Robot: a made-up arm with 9 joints.
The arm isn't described. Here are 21 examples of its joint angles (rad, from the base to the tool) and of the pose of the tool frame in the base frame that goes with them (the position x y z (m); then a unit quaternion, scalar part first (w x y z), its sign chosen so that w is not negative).
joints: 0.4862 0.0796 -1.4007 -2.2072 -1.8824 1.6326 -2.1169 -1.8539 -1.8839
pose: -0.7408 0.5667 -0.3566 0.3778 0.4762 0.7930 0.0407
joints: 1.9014 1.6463 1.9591 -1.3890 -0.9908 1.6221 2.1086 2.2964 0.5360
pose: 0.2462 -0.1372 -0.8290 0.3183 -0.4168 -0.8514 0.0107
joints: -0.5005 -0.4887 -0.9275 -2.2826 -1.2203 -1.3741 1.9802 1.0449 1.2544
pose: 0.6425 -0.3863 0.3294 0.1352 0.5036 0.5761 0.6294
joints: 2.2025 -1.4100 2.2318 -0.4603 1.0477 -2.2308 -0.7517 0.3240 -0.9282
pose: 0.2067 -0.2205 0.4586 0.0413 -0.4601 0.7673 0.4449
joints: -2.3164 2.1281 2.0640 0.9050 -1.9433 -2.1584 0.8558 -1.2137 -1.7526
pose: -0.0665 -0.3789 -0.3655 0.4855 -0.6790 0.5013 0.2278
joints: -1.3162 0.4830 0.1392 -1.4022 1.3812 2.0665 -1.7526 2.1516 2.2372
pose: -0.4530 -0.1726 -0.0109 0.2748 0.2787 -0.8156 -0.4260
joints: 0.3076 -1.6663 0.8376 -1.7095 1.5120 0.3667 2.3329 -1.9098 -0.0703
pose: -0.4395 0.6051 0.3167 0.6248 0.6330 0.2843 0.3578
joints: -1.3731 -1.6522 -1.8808 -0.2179 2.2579 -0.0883 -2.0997 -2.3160 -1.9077
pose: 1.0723 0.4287 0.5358 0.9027 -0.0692 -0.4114 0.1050
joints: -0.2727 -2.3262 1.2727 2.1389 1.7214 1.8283 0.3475 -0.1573 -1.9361
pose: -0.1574 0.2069 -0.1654 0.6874 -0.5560 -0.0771 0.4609
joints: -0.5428 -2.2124 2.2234 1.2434 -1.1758 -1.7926 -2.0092 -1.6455 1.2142
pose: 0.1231 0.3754 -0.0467 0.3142 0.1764 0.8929 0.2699
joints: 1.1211 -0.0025 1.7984 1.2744 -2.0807 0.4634 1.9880 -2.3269 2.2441
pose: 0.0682 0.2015 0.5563 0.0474 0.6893 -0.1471 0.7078
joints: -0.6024 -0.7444 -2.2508 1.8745 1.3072 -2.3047 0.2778 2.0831 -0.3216
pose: 0.1793 -0.2331 0.5232 0.4479 0.7934 0.1653 -0.3777
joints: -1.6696 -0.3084 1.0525 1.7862 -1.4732 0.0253 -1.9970 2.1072 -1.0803
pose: -0.2806 -0.4981 -0.4215 0.7229 -0.4595 0.4917 0.1565
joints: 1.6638 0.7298 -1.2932 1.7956 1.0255 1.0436 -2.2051 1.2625 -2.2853
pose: -0.1099 -0.2846 0.2094 0.3533 0.6613 -0.5524 0.3643
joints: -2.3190 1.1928 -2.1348 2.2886 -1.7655 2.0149 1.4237 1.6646 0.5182
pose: -0.6718 -0.2297 0.0394 0.1135 0.7487 -0.2198 -0.6151
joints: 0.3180 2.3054 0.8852 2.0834 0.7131 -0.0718 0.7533 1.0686 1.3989
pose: -0.3376 0.8670 -0.7444 0.1071 -0.2915 -0.9347 0.1727
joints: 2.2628 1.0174 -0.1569 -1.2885 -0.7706 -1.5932 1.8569 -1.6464 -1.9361
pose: 0.3083 0.3784 -0.8518 0.5946 0.5240 0.6098 -0.0078
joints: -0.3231 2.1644 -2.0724 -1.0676 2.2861 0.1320 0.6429 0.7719 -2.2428
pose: 0.7117 0.8498 -0.3385 0.8500 0.3815 -0.0204 -0.3628
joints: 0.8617 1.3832 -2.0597 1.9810 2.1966 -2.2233 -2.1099 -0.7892 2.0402
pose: -0.1500 0.1555 -0.3666 0.4551 0.2199 -0.6588 -0.5573
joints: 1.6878 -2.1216 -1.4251 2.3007 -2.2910 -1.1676 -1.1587 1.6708 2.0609
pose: -0.3624 0.3436 0.7570 0.5487 0.2144 -0.7551 0.2876
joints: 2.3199 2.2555 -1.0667 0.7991 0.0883 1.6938 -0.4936 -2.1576 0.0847
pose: 0.2293 -0.6115 0.0672 0.4754 0.8540 0.2103 0.0216
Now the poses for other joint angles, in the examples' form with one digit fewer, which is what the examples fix.
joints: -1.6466 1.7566 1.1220 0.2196 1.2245 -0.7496 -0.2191 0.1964 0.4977
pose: -0.038 -0.103 -0.051 0.794 0.312 0.199 0.482
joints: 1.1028 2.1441 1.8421 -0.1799 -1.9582 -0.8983 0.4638 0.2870 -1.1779
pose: -0.177 -0.038 -0.137 0.187 -0.579 0.563 0.559
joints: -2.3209 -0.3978 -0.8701 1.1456 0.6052 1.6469 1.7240 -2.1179 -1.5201
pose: 0.607 0.228 0.171 0.299 -0.941 -0.142 0.066
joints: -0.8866 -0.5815 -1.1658 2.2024 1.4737 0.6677 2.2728 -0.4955 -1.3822
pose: 0.115 -0.523 -0.663 0.705 -0.430 0.537 -0.173
